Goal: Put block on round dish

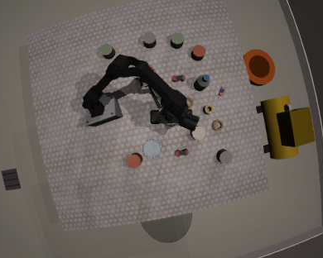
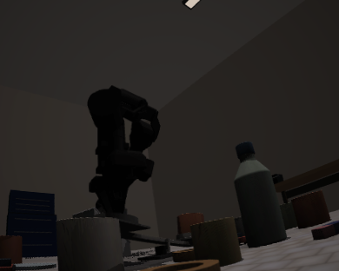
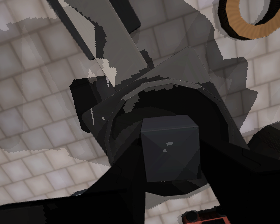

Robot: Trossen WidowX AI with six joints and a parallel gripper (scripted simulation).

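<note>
The pale blue round dish is 130 mm behind my gripper tip, 130 mm to the right of it and 80 mm below it. From my gripper tip the other things lie so: bottle (200 mm ahead, 140 mm to the left, 30 mm above); cream cylinder (130 mm ahead, 90 mm to the right, 40 mm below); orange cup (230 mm behind, 190 mm to the right, 40 mm below).
</note>
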